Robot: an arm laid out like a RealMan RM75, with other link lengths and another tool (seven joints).
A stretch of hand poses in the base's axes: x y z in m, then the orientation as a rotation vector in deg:
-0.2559 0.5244 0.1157 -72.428 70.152 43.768
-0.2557 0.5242 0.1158 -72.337 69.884 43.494
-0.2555 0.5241 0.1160 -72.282 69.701 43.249
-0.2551 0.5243 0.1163 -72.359 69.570 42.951
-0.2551 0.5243 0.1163 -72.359 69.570 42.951
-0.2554 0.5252 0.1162 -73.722 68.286 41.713
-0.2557 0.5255 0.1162 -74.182 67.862 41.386
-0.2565 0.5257 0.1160 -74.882 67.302 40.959
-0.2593 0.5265 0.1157 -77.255 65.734 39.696
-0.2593 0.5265 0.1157 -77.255 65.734 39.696
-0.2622 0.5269 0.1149 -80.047 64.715 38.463
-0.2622 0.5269 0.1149 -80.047 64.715 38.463
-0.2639 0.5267 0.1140 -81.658 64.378 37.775
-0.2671 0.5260 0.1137 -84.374 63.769 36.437
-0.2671 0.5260 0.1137 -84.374 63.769 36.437
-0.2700 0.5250 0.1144 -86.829 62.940 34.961
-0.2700 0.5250 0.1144 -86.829 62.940 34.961
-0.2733 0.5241 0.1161 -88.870 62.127 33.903
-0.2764 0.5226 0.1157 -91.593 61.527 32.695
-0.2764 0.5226 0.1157 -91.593 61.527 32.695
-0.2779 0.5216 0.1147 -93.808 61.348 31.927
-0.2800 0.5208 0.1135 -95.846 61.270 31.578
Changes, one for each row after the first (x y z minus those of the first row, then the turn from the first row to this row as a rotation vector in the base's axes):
0.0002 -0.0002 0.0001 0.111 -0.343 -0.120
0.0004 -0.0003 0.0003 0.163 -0.612 -0.232
0.0008 -0.0001 0.0006 0.079 -0.884 -0.313
0.0008 -0.0001 0.0006 0.079 -0.884 -0.313
0.0005 0.0008 0.0005 -0.660 -2.592 0.204
0.0002 0.0011 0.0005 -0.889 -3.105 0.430
-0.0006 0.0013 0.0003 -1.258 -3.784 0.786
-0.0034 0.0021 0.0000 -2.629 -5.725 1.998
-0.0034 0.0021 0.0000 -2.629 -5.725 1.998
-0.0063 0.0025 -0.0008 -4.580 -7.247 3.299
-0.0063 0.0025 -0.0008 -4.580 -7.247 3.299
-0.0080 0.0023 -0.0017 -5.825 -7.920 3.981
-0.0112 0.0016 -0.0020 -7.978 -9.156 5.055
-0.0112 0.0016 -0.0020 -7.978 -9.156 5.055
-0.0141 0.0006 -0.0013 -9.905 -10.586 5.988
-0.0141 0.0006 -0.0013 -9.905 -10.586 5.988
-0.0174 -0.0003 0.0004 -11.408 -11.740 6.909
-0.0205 -0.0018 0.0000 -13.574 -12.792 8.087
-0.0205 -0.0018 0.0000 -13.574 -12.792 8.087
-0.0220 -0.0028 -0.0010 -15.403 -13.287 9.056
-0.0241 -0.0036 -0.0022 -16.999 -13.462 10.109

